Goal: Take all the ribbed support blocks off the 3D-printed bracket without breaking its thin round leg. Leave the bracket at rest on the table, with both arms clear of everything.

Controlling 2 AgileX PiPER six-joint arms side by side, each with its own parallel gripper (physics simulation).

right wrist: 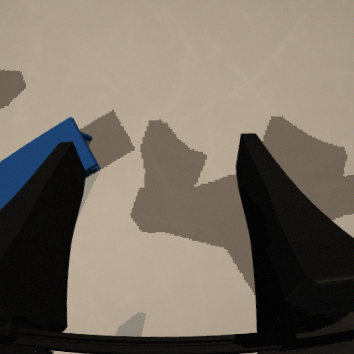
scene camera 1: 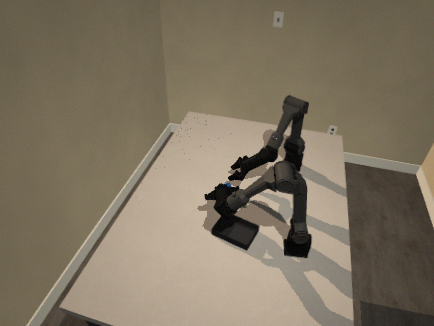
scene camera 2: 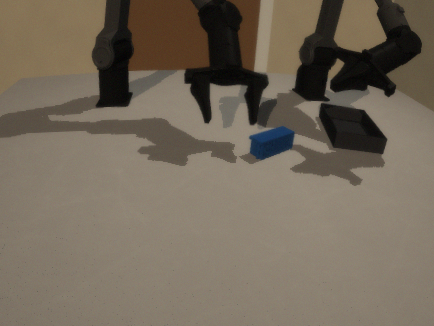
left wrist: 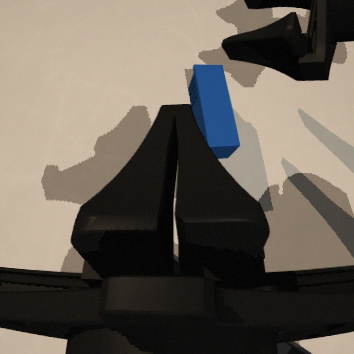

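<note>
The blue bracket (scene camera 1: pixel 228 185) (scene camera 2: pixel 272 142) (left wrist: pixel 215 105) (right wrist: pixel 30 160) rests on the table (scene camera 1: pixel 130 260) (scene camera 2: pixel 190 250) as a blue box shape with a smooth top and ribbed side faces. Its round leg and the borders between bracket and support blocks cannot be made out. My left gripper (scene camera 1: pixel 220 187) (scene camera 2: pixel 336 85) (left wrist: pixel 176 121) is shut and empty, higher than the bracket, which appears beside its tips in its wrist view. My right gripper (scene camera 1: pixel 230 173) (scene camera 2: pixel 230 122) (right wrist: pixel 156 153) is open and empty. In its wrist view its left finger overlaps the bracket's near end.
A black open tray (scene camera 1: pixel 230 240) (scene camera 2: pixel 357 145) stands on the table, right of the bracket in scene camera 2 and below the left gripper in scene camera 1. Both arm bases stand near the table's right edge in scene camera 1. Arm shadows fall around the bracket.
</note>
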